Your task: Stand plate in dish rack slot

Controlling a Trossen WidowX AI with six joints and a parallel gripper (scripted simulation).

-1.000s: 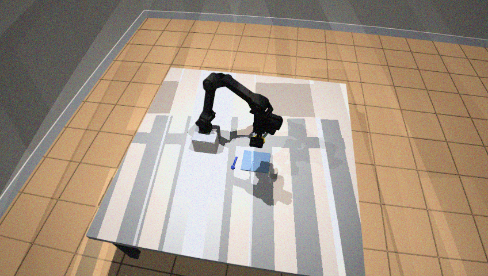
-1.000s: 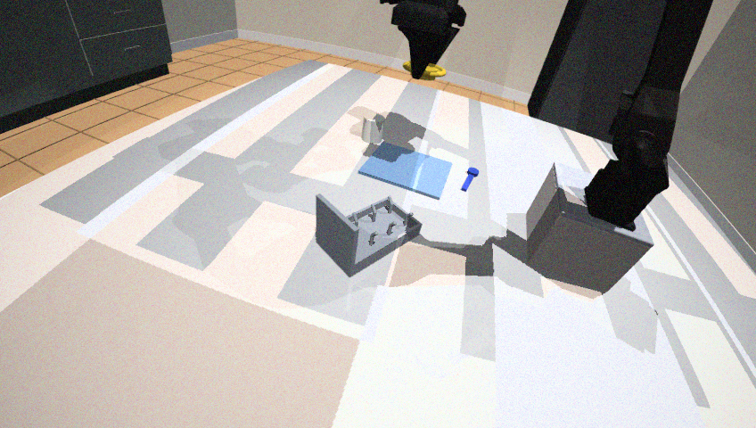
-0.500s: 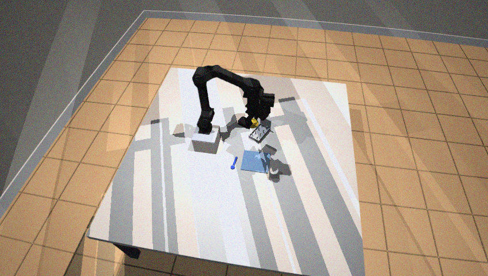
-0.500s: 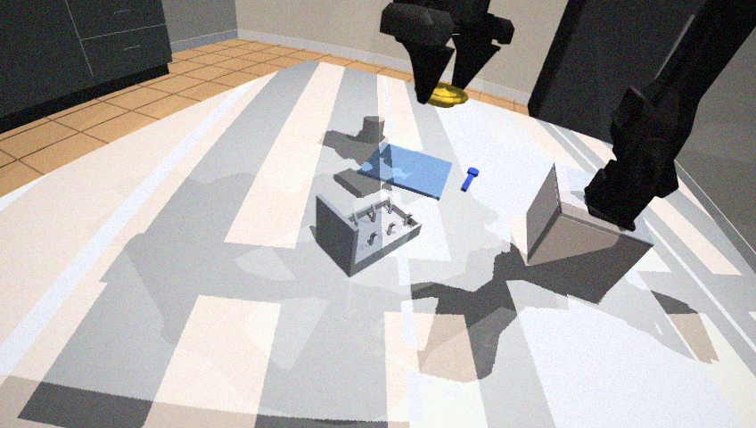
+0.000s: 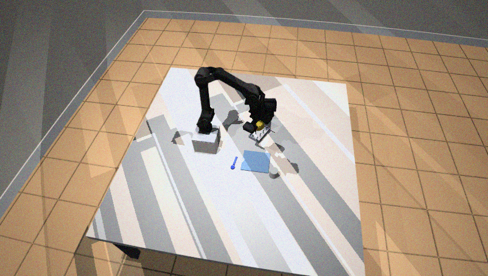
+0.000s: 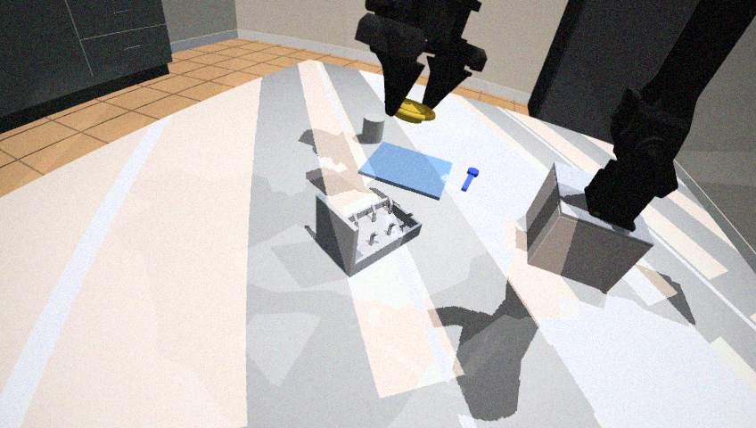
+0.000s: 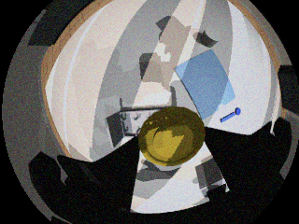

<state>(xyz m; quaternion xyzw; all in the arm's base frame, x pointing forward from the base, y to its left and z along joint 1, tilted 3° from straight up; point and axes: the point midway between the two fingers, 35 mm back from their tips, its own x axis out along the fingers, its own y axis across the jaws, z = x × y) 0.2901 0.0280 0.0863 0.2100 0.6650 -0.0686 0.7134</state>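
Now: gripper tip 80 mm to the right of the grey dish rack and 130 mm above it. Round my gripper tip: yellow plate: 10 mm above; then blue spoon: 100 mm behind, 170 mm to the right, 150 mm below.
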